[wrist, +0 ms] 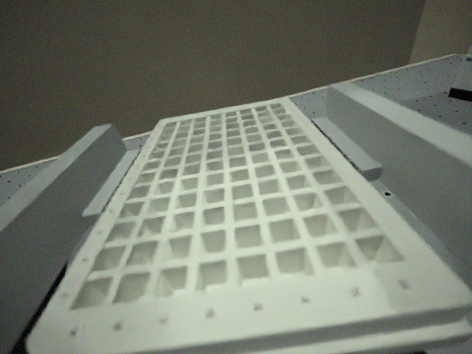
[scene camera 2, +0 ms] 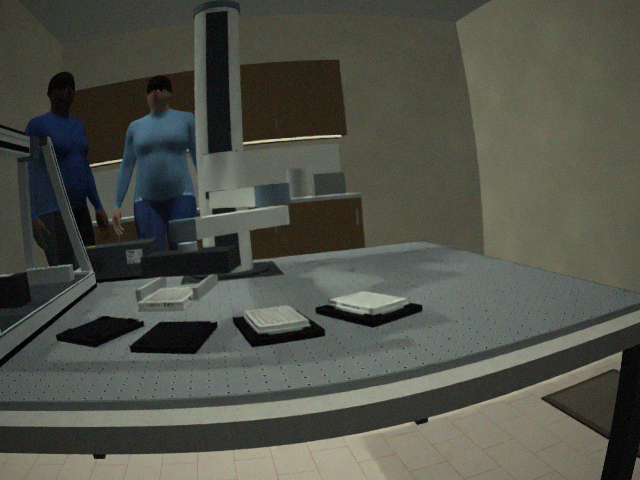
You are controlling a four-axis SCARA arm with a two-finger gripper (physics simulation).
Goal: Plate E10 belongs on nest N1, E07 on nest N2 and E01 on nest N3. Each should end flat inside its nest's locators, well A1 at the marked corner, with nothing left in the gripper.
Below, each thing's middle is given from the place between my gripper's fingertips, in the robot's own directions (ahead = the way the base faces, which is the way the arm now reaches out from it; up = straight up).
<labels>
The black nest N2 (scene camera 2: 164, 339) lies 20 mm behind my hand and 80 mm below it. Round my hand: white well plate E01 (scene camera 2: 281, 319) (30 mm behind, 180 mm to the left, 70 mm below); then black nest N3 (scene camera 2: 110, 329) (100 mm behind, 170 mm to the right, 80 mm below); then white well plate E10 (scene camera 2: 362, 303) (60 mm behind, 350 mm to the left, 70 mm below).
</labels>
